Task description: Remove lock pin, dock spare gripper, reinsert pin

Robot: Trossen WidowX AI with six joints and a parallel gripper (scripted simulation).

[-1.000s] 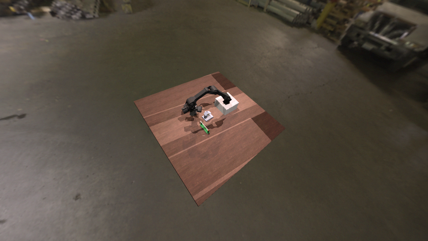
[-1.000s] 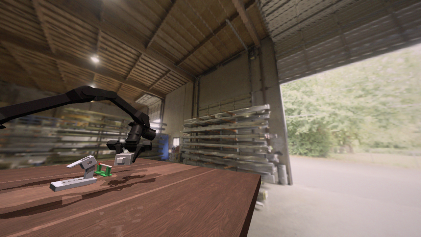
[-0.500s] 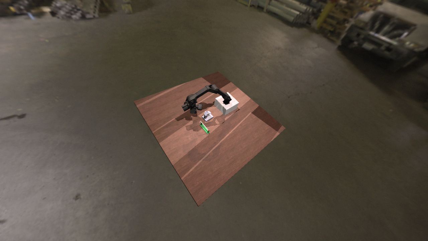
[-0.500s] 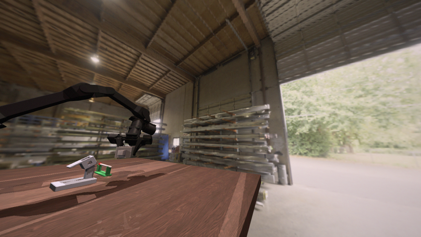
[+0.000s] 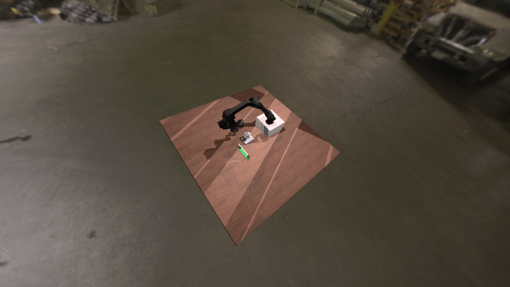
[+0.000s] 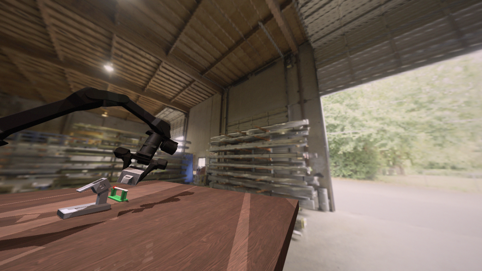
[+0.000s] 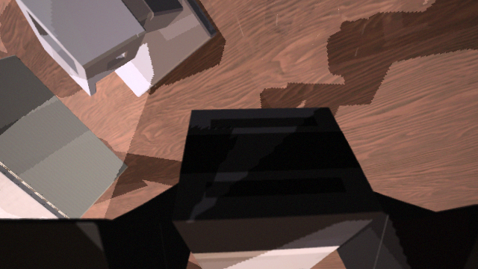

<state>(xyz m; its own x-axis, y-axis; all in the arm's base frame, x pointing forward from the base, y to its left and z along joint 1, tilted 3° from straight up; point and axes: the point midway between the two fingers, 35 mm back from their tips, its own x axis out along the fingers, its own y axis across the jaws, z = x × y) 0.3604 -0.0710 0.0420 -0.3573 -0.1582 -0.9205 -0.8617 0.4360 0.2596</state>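
Now: gripper tip 1 cm to the left of the spare gripper and 1 cm below it. Round my gripper tip: mount (8 cm behind, 11 cm to the left, 6 cm below); then green cradle (2 cm ahead, 22 cm to the left, 9 cm below).
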